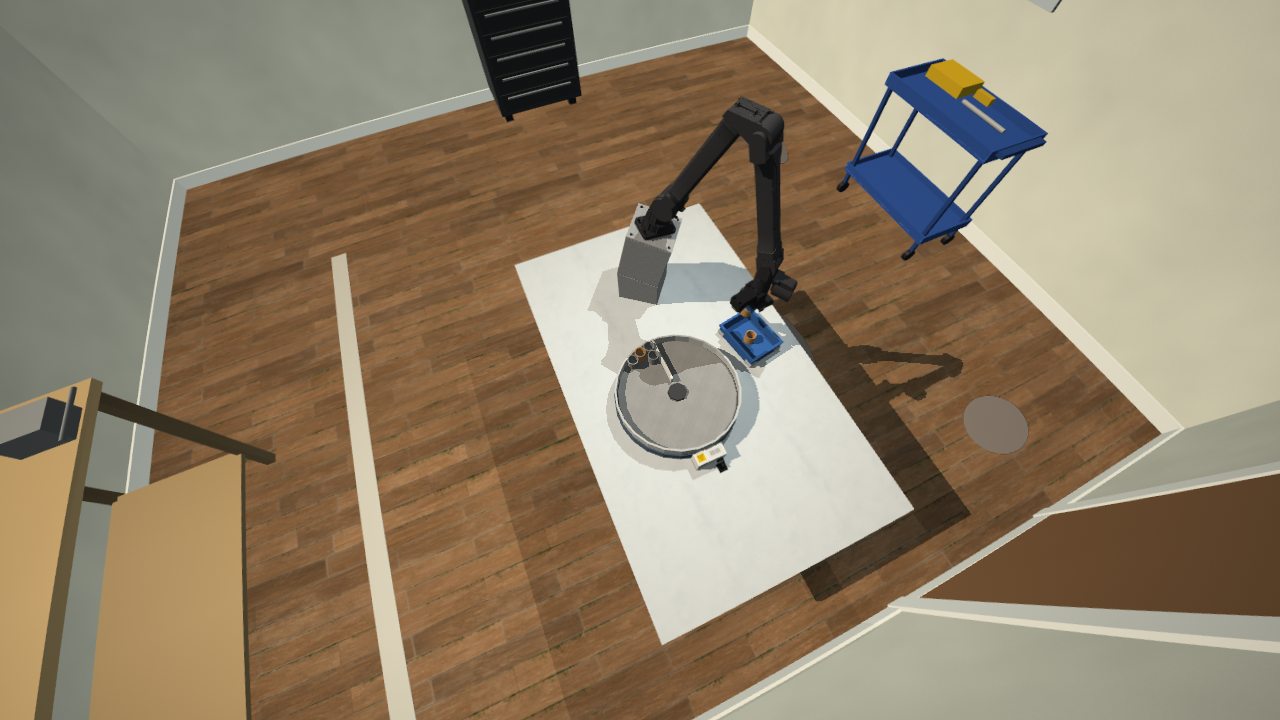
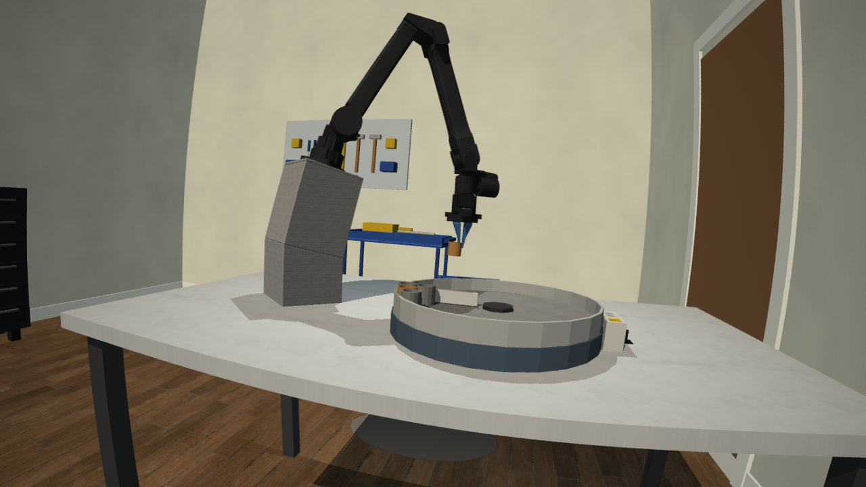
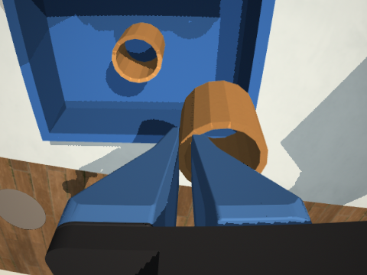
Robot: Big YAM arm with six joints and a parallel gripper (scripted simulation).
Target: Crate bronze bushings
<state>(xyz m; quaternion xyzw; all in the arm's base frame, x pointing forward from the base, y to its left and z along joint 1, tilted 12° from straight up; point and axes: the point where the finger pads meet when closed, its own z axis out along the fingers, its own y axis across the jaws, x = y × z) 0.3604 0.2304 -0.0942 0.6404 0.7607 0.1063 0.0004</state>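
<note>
Right now my hand is 30 mm short of the blue crate and 130 mm above it. Round my hand: round grey turning table 130 mm ahead, 350 mm to the right, 100 mm below.
</note>
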